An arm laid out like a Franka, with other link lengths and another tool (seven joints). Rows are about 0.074 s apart.
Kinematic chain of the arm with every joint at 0, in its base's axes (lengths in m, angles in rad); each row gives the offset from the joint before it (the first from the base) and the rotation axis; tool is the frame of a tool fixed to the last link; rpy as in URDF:
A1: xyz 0 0 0.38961 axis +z
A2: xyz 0 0 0 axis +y
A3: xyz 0 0 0.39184 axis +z
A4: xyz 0.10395 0 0 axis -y
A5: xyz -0.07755 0 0.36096 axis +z
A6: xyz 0 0 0 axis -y
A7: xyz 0.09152 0 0 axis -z
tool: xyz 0.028 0.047 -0.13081 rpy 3.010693 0 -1.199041
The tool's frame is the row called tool.
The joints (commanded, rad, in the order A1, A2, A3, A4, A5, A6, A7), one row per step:
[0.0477, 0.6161, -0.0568, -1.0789, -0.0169, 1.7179, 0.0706]
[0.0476, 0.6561, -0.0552, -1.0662, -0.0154, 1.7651, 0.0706]
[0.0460, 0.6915, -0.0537, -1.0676, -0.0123, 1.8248, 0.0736]
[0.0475, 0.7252, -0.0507, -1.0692, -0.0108, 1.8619, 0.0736]
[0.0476, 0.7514, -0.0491, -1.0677, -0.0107, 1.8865, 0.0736]
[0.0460, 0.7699, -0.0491, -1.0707, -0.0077, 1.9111, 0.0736]
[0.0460, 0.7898, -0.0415, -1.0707, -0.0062, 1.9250, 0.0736]
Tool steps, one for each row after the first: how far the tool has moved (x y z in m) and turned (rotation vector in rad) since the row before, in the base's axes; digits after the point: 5 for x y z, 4 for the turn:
[0.01328, 0.00181, -0.02016, 0.0008, -0.0198, 0.0037]
[0.01206, 0.00036, -0.02203, 0.0029, -0.0230, -0.0011]
[0.00780, 0.00349, -0.02400, 0.0022, -0.0017, 0.0051]
[0.00541, 0.00131, -0.01806, 0.0003, 0.0001, 0.0024]
[0.00402, -0.00091, -0.01381, 0.0023, -0.0031, -0.0014]
[0.00255, 0.00455, -0.01493, 0.0061, 0.0062, 0.0055]

